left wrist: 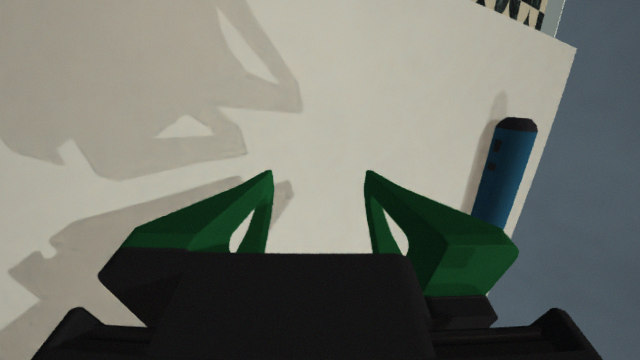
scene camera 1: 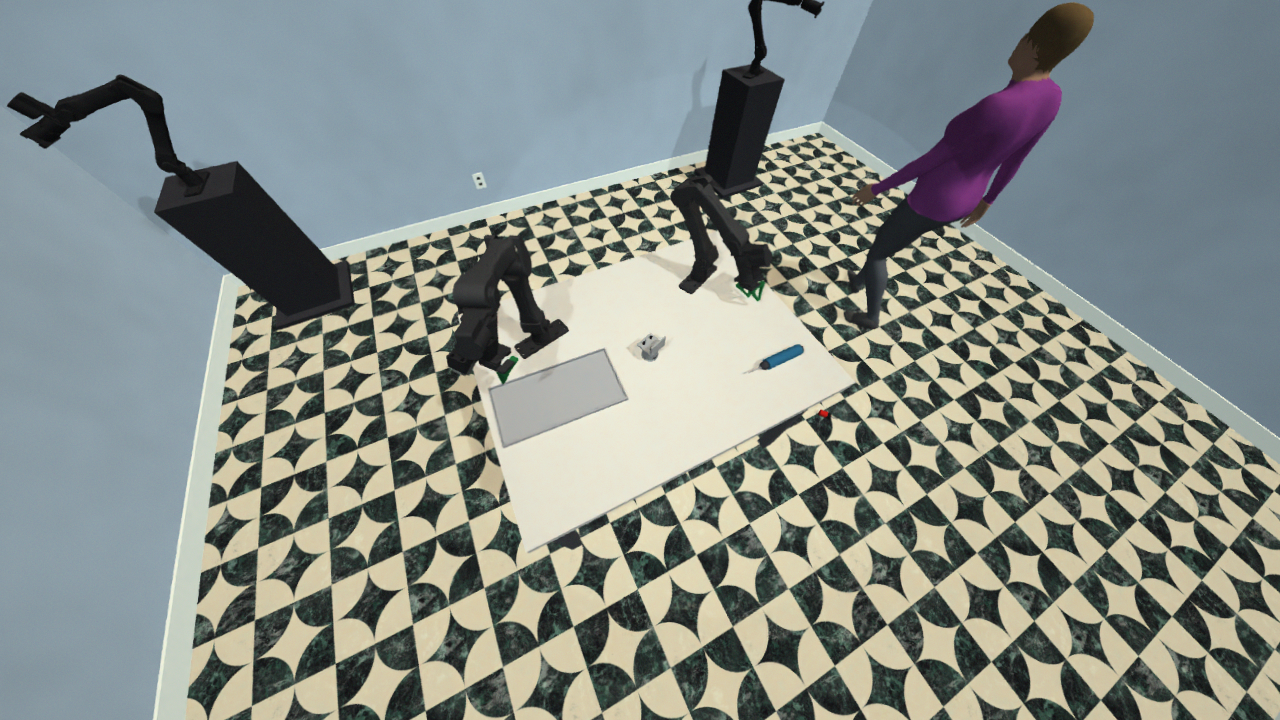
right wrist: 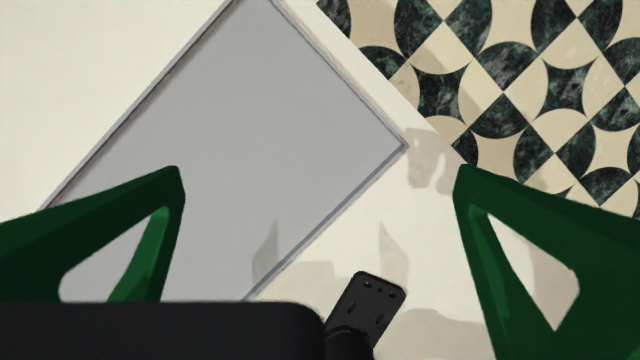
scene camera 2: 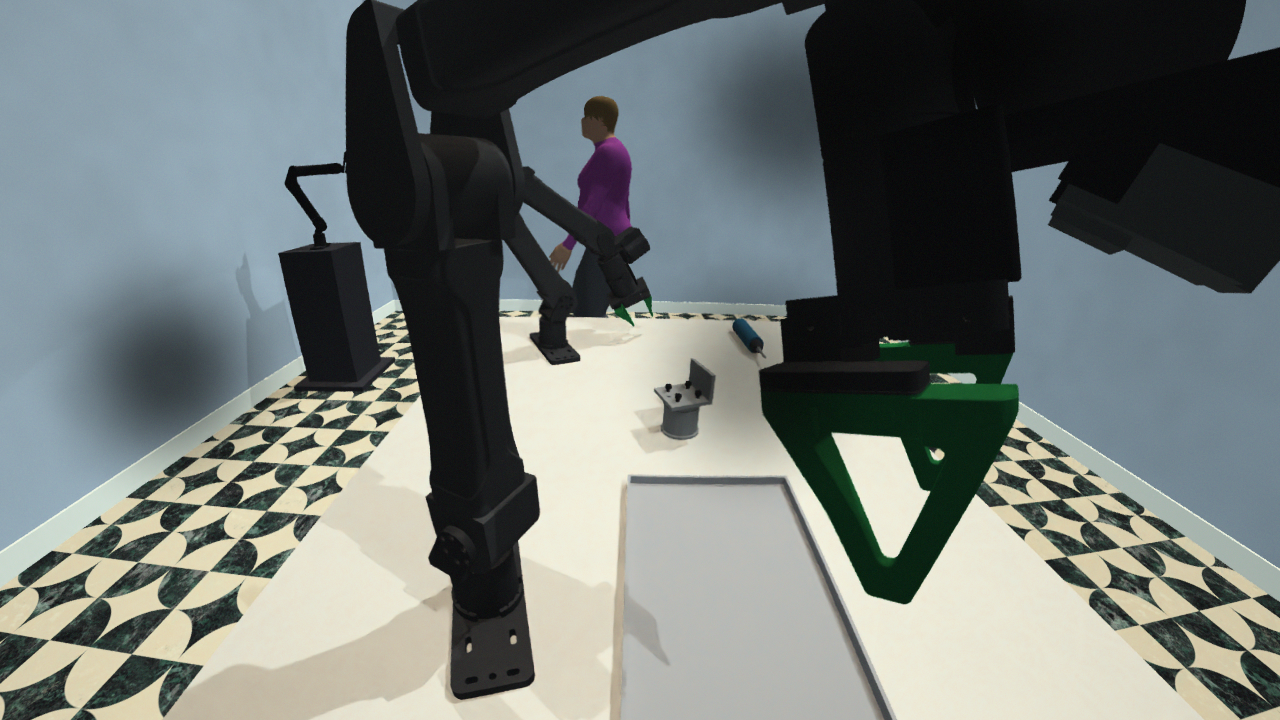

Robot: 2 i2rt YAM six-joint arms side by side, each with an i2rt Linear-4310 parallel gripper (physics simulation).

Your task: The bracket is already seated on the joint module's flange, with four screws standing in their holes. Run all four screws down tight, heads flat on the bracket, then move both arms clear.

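Frame: origin at the left arm's base, x ahead, y left, z up, level; centimetres.
Where they show: left gripper, between the fingertips: (left wrist: pixel 319 179) (scene camera 1: pixel 753 298) (scene camera 2: pixel 643 320); right gripper, between the fingertips: (scene camera 1: pixel 487 375) (right wrist: pixel 318 180) (scene camera 2: pixel 917 534); left arm's base, origin of its link: (scene camera 1: pixel 698 277) (scene camera 2: pixel 553 348); right arm's base, origin of its link: (scene camera 1: pixel 542 339) (right wrist: pixel 342 343) (scene camera 2: pixel 489 598).
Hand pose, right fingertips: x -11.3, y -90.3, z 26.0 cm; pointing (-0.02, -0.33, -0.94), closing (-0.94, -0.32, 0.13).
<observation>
Each offset is from my right fingertips to the top centre of the thing. Level surfaces: height alone.
The grey joint module (scene camera 1: pixel 650 354) (scene camera 2: pixel 680 422) stands upright on the table with the L-shaped bracket (scene camera 1: pixel 644 341) (scene camera 2: pixel 703 381) on top. Four dark screws @[dx +21.4, dy +48.3, dz -18.3 cm] (scene camera 2: pixel 687 385) stand up from the bracket's plate in scene camera 2. A blue electric screwdriver @[dx +56.3, dy +72.6, dz -21.5 cm] (scene camera 1: pixel 783 356) (scene camera 2: pixel 746 335) (left wrist: pixel 506 172) lies on its side near the table's edge, to the right of the left gripper in the left wrist view. My left gripper (scene camera 1: pixel 751 289) (scene camera 2: pixel 641 319) (left wrist: pixel 319 179) is partly open and empty above the table. My right gripper (right wrist: pixel 318 180) is wide open and empty, near the tray's corner.
A grey tray @[dx +5.8, dy +13.9, dz -24.4 cm] (scene camera 1: pixel 619 376) (scene camera 2: pixel 707 480) (right wrist: pixel 330 219) lies on the white table @[dz -26.0 cm] (scene camera 1: pixel 680 429). A small red object @[dx +95.8, dy +118.2, dz -97.6 cm] (scene camera 1: pixel 824 413) shows beyond the table's edge in scene camera 1, over the floor. A person (scene camera 1: pixel 1002 143) (scene camera 2: pixel 608 183) stands beyond the table. Two black pedestals (scene camera 1: pixel 255 241) (scene camera 1: pixel 742 125) carry other arms.
</observation>
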